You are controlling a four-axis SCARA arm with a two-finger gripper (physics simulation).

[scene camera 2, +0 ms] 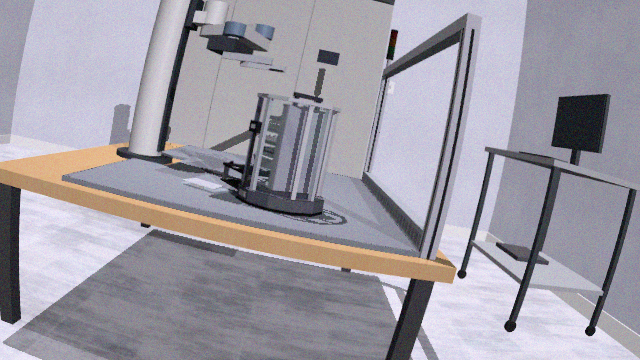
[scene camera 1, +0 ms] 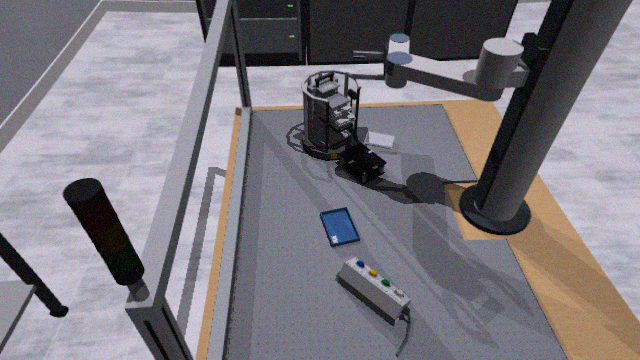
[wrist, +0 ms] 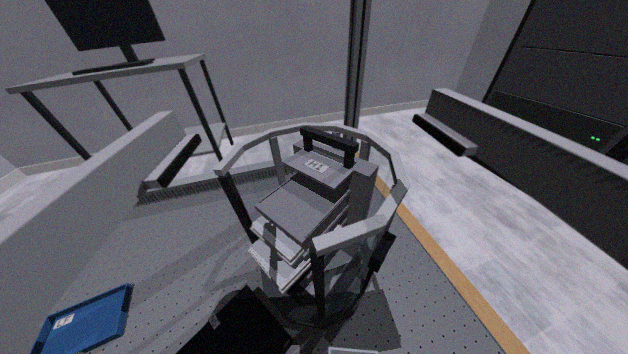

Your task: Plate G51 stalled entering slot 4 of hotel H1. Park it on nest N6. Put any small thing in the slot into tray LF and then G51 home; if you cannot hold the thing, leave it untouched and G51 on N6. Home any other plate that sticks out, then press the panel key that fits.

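Seen in the pictures: gripper, fingertip midpoint: (scene camera 2: 279, 65) (scene camera 1: 352, 64) (wrist: 309, 113); arm's base, origin of the base link: (scene camera 2: 143, 157) (scene camera 1: 493, 209).
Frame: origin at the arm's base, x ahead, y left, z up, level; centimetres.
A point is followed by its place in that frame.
Note:
Hotel H1 (scene camera 1: 315, 120) (scene camera 2: 287, 150) {y -54.2, x 59.9, z 17.7 cm} (wrist: 362, 195) {y -49.7, x 56.6, z 25.8 cm} stands inside a round cage. In the wrist view, a grey plate-like surface (wrist: 300, 210) {y -40.6, x 56.9, z 25.6 cm} lies under its labelled top, and two paler plates stick out below it, the upper one (wrist: 274, 239) {y -36.4, x 54.9, z 23.4 cm} and the lower one (wrist: 275, 267) {y -35.6, x 52.9, z 19.9 cm}. Their names and any small thing in slot 4 cannot be made out. My gripper (scene camera 1: 361, 65) {y -41.5, x 51.9, z 40.5 cm} (scene camera 2: 278, 65) {y -41.5, x 51.9, z 40.5 cm} (wrist: 309, 113) {y -41.5, x 51.9, z 40.5 cm} is open and empty, above and to the side of the hotel. A black block (scene camera 1: 362, 161) {y -22.3, x 47.9, z 7.3 cm} (wrist: 245, 320) {y -27.8, x 51.2, z 7.3 cm}, possibly nest N6, stands before the hotel. Blue tray LF (scene camera 1: 340, 225) {y 6.3, x 59.4, z 1.5 cm} (wrist: 92, 320) {y 6.3, x 60.7, z 1.5 cm} lies on the mat. The key panel (scene camera 1: 372, 287) {y 36.8, x 52.7, z 8.7 cm} has blue, yellow, green and whitish keys.
A white flat piece (scene camera 1: 381, 139) {y -41.9, x 36.3, z 2.7 cm} (scene camera 2: 202, 184) {y -44.9, x 37.0, z 2.7 cm} lies beside the hotel. The cage posts and upper ring (wrist: 350, 235) {y -43.5, x 48.3, z 31.3 cm} surround the plates. The arm's column (scene camera 1: 520, 130) {y 4.6, x 5.8, z 41.7 cm} (scene camera 2: 155, 80) {y -7.4, x 1.6, z 31.5 cm} stands at one table side, and a framed fence (scene camera 1: 192, 130) {y 25.9, x 97.6, z 62.0 cm} (scene camera 2: 467, 100) {y -70.0, x 99.7, z 39.6 cm} runs along the other.

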